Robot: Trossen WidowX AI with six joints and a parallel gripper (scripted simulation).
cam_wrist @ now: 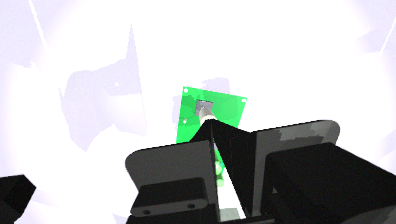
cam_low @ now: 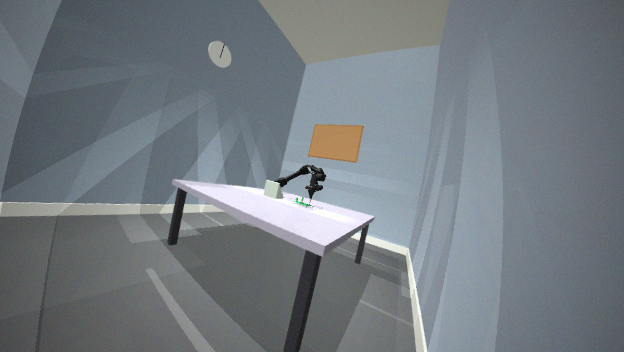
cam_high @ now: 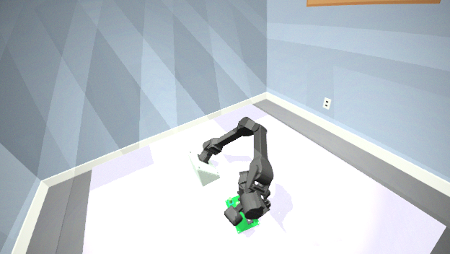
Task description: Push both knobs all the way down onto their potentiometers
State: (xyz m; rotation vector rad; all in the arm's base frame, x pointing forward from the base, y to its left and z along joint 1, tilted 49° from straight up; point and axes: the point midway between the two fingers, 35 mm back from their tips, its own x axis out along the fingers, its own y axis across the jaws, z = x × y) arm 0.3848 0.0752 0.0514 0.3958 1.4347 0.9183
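The potentiometer knob is 30 mm below my gripper tip.
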